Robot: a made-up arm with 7 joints.
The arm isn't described. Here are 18 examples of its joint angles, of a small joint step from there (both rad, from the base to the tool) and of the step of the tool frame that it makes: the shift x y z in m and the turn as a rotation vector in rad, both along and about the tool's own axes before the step.
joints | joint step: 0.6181 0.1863 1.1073 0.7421 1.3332 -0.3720 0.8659 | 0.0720 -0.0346 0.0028 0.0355 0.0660 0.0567 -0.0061
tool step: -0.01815 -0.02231 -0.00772 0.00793 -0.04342 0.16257
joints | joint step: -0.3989 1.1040 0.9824 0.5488 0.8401 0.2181 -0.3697 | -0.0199 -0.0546 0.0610 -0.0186 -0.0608 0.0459 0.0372
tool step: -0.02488 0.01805 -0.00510 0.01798 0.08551 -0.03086
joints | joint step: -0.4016 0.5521 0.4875 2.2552 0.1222 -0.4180 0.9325 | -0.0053 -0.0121 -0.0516 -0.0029 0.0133 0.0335 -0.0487
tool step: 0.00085 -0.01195 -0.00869 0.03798 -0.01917 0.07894
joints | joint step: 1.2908 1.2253 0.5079 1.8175 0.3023 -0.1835 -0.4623 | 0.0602 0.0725 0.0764 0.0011 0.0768 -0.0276 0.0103
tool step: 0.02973 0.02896 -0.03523 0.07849 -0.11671 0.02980
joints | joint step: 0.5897 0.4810 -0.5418 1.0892 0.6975 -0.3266 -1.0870 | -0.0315 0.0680 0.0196 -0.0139 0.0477 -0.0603 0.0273
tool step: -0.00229 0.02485 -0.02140 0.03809 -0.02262 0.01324
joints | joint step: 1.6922 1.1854 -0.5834 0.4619 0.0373 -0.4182 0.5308 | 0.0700 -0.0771 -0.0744 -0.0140 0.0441 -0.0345 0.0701
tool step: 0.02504 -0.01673 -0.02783 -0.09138 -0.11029 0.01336
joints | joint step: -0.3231 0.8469 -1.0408 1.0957 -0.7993 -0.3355 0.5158 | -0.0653 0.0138 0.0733 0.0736 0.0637 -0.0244 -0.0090
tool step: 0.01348 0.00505 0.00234 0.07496 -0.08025 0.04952
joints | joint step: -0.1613 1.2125 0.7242 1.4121 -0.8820 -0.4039 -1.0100 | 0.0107 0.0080 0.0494 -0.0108 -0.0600 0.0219 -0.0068
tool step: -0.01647 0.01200 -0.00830 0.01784 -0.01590 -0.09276
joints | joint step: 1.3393 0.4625 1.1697 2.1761 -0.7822 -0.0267 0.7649 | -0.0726 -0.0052 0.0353 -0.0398 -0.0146 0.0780 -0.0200
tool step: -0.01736 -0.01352 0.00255 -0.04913 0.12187 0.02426
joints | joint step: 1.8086 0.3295 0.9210 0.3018 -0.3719 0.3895 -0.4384 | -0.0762 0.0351 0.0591 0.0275 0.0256 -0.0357 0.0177
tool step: -0.00920 0.03275 -0.01994 0.04939 0.00801 0.06365
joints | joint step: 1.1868 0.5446 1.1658 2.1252 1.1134 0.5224 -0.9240 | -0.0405 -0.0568 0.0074 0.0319 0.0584 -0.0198 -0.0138
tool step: -0.00911 0.00712 0.00500 0.00729 0.05454 0.02930
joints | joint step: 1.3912 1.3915 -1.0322 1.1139 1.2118 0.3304 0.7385 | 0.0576 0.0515 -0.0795 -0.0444 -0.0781 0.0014 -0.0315
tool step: -0.01300 0.02040 0.02272 0.14217 0.08623 -0.03847
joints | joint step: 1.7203 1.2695 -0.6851 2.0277 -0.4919 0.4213 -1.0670 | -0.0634 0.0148 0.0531 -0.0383 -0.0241 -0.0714 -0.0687
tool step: -0.01342 -0.00425 0.00334 0.04328 -0.03902 0.00333
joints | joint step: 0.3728 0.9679 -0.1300 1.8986 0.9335 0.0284 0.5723 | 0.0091 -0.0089 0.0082 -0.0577 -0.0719 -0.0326 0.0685
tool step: -0.00910 0.01464 0.00718 -0.01659 0.02721 -0.06395
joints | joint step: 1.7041 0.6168 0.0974 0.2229 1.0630 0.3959 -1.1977 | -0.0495 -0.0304 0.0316 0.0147 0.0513 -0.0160 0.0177
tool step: -0.01746 -0.00193 -0.00686 -0.02695 0.06431 0.00542
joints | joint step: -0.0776 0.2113 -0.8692 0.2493 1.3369 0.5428 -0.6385 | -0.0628 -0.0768 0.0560 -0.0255 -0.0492 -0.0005 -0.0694
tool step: -0.03823 -0.02030 -0.00637 0.04978 0.07040 -0.04507
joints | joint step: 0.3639 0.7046 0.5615 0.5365 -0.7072 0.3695 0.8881 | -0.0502 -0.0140 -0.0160 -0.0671 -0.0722 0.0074 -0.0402
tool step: -0.03299 -0.01267 -0.01739 0.00477 0.15641 -0.03353
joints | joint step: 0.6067 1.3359 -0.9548 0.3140 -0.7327 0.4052 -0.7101 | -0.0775 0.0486 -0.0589 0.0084 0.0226 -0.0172 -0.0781
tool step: -0.01942 -0.00925 0.00598 0.07494 -0.08598 -0.08397
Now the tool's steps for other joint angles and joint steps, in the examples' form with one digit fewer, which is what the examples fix.
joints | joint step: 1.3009 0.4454 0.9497 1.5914 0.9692 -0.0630 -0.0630 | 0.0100 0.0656 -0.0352 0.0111 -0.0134 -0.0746 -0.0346
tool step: 0.0101 -0.0200 -0.0108 -0.0442 -0.0909 -0.0297
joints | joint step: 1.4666 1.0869 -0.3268 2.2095 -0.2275 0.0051 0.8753 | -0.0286 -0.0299 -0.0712 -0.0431 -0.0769 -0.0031 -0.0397
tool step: -0.0049 -0.0207 -0.0169 -0.0297 0.0123 0.0223
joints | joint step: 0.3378 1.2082 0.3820 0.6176 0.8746 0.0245 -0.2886 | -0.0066 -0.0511 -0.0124 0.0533 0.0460 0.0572 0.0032
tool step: -0.0149 -0.0193 0.0127 -0.0616 0.0878 0.0327
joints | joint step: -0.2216 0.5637 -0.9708 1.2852 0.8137 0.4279 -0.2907 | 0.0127 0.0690 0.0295 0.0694 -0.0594 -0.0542 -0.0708
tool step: 0.0146 0.0211 0.0063 0.1272 -0.1221 -0.0449
